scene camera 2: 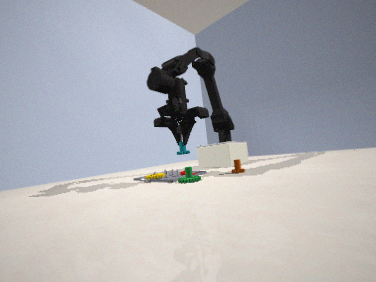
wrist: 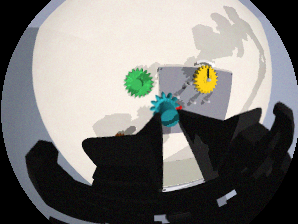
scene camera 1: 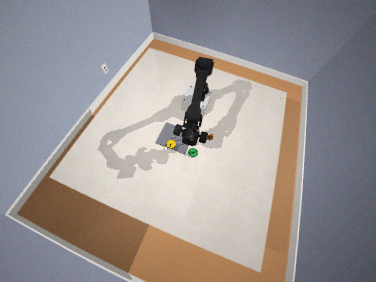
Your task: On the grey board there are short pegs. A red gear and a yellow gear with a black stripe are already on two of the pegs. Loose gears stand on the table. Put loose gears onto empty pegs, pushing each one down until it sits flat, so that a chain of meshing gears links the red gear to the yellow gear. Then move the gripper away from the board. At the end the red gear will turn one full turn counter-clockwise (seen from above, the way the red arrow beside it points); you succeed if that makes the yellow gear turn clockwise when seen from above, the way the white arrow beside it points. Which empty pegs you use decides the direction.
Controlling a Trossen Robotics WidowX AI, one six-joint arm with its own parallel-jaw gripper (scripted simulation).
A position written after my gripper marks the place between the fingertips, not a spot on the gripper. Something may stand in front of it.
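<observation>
That is my gripper (scene camera 2: 182, 145), and the wrist view has it as well (wrist: 168, 114). It holds a teal gear.
</observation>
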